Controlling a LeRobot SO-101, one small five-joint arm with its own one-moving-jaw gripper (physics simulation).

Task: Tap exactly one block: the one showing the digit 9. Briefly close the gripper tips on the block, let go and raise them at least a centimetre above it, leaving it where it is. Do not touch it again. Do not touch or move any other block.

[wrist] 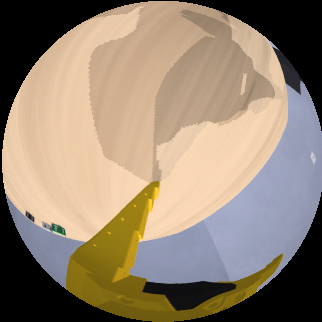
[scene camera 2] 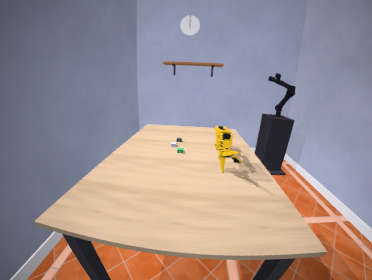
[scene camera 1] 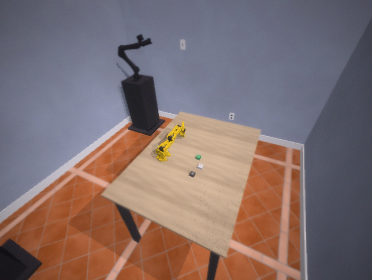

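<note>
Three small blocks lie apart on the table: a green block (scene camera 1: 198, 157) (scene camera 2: 180, 150) (wrist: 58, 229), a white block (scene camera 1: 200, 166) (scene camera 2: 173, 144) (wrist: 46, 226) and a black block (scene camera 1: 192, 174) (scene camera 2: 179, 140) (wrist: 30, 216). Marks show faintly on the green and black blocks in the wrist view, but they are too small and blurred to read; I cannot tell which block shows 9. My gripper (scene camera 1: 183, 131) (scene camera 2: 231, 166) is wide open and empty, above the table and well away from all three blocks. In the wrist view its notched jaw points at bare table.
The wooden table (scene camera 1: 150, 182) (scene camera 2: 150, 200) carries the yellow arm (scene camera 1: 171, 140) (scene camera 2: 223, 138) near one long edge. A black pedestal (scene camera 1: 141, 102) (scene camera 2: 274, 142) with a black arm stands on the floor beyond that edge. The gripper's shadow falls on the table.
</note>
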